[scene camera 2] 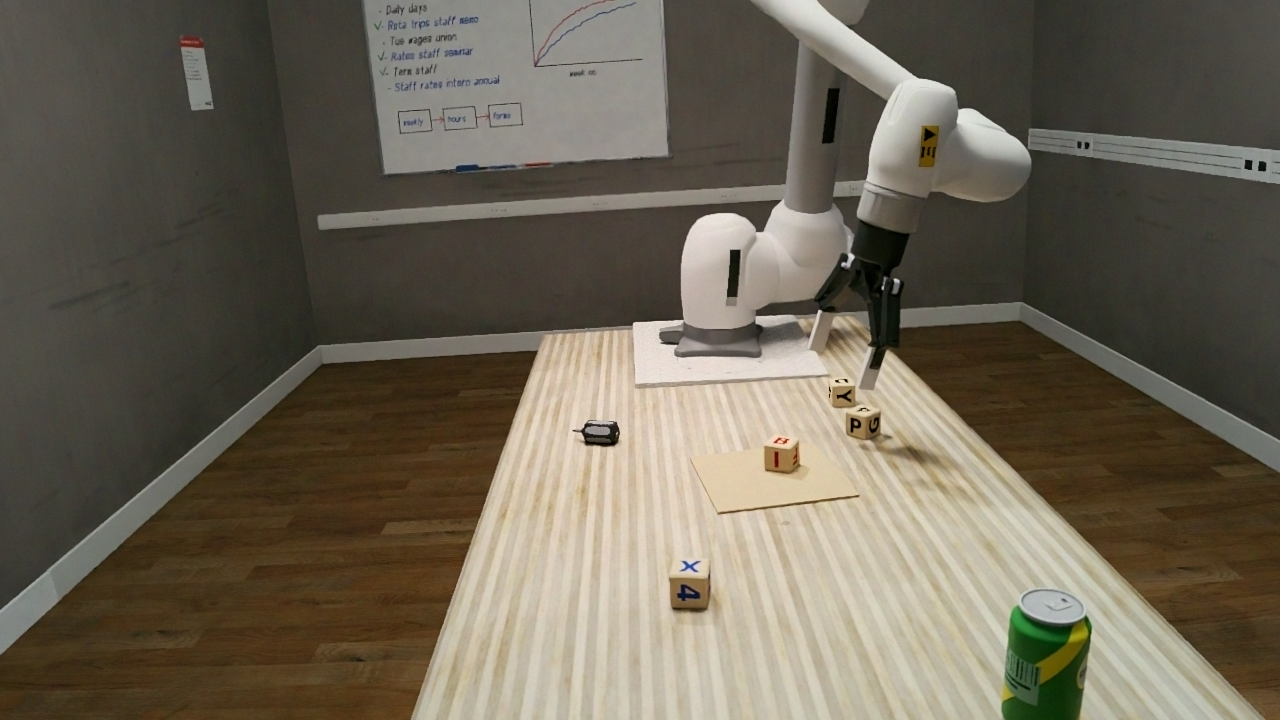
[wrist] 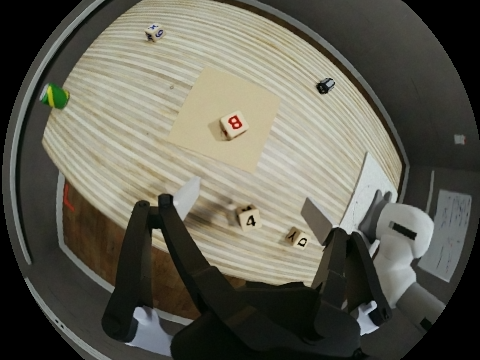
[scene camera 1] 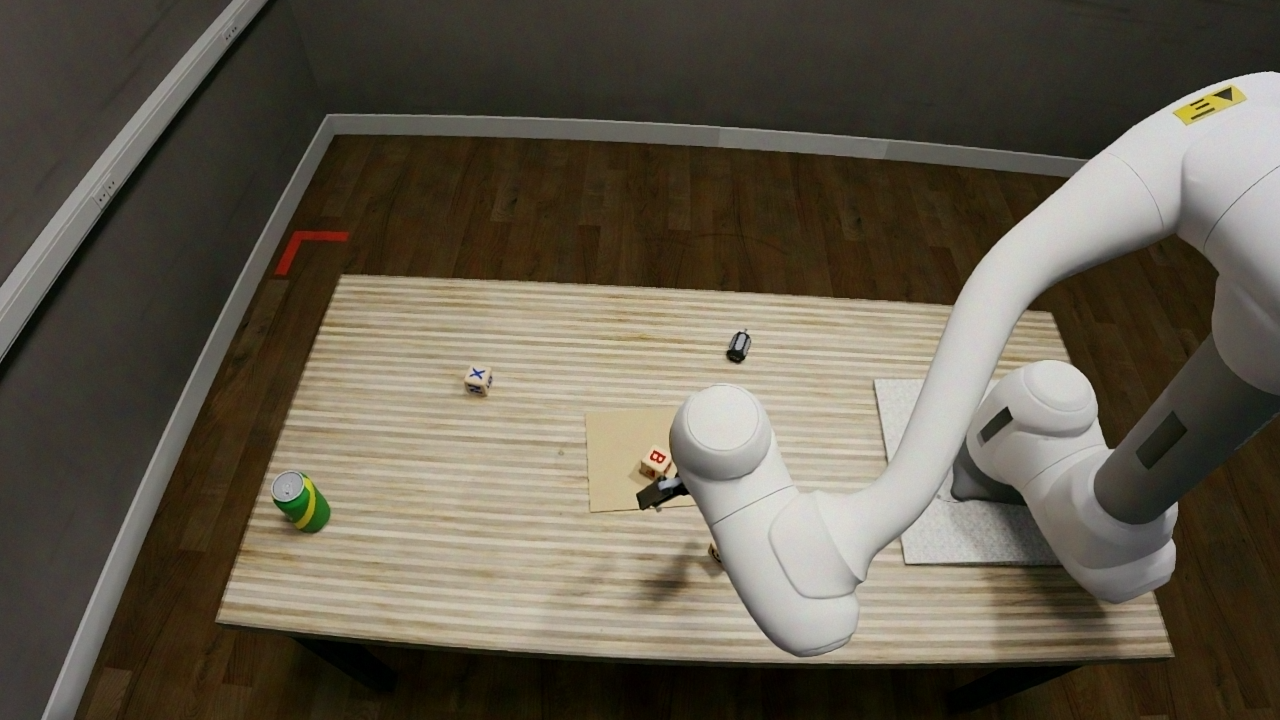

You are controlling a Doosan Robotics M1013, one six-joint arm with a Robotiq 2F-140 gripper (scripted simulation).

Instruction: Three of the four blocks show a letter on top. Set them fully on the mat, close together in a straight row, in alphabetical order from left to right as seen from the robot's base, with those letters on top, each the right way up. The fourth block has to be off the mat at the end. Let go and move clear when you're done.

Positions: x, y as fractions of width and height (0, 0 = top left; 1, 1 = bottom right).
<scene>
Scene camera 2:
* gripper: 0.66, 0.51
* tan mat: 0.58, 0.67
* black object: 0.46, 0.60
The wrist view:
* gripper: 0.53, 0.55
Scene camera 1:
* gripper: 0.55, 0.68
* tan mat: 0.48, 0.61
</scene>
